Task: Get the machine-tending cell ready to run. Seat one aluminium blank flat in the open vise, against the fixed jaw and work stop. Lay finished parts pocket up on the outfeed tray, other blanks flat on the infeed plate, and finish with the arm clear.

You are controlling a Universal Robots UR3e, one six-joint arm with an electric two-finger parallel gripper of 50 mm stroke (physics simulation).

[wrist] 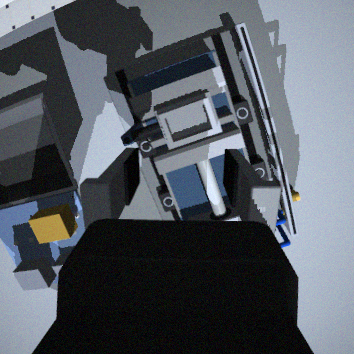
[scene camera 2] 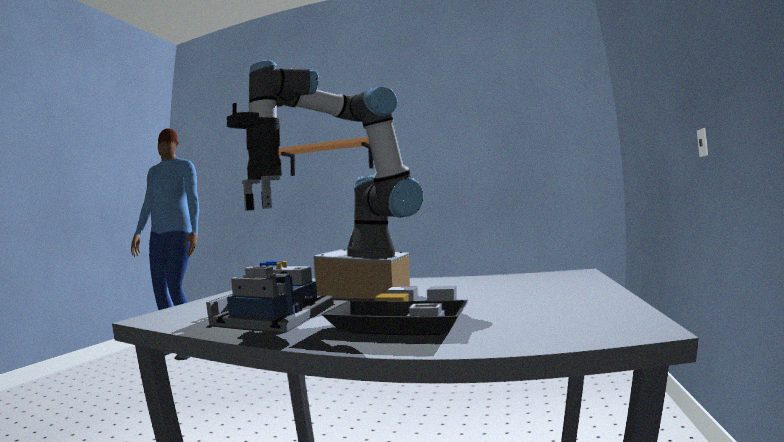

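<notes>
The vise stands at the table's left. A grey part with a rectangular pocket facing up sits at its jaws in the wrist view. My gripper is open and empty, high above the vise. A pocketed grey part lies pocket up in the black outfeed tray. Behind the tray are two plain grey blocks, one left and one right. A grey block shows near the blue infeed plate in the wrist view.
A yellow block is beside the tray, near the grey blocks. Blue fittings stand by the vise. The robot's wooden base box is behind the tray. A person stands behind the table at the left.
</notes>
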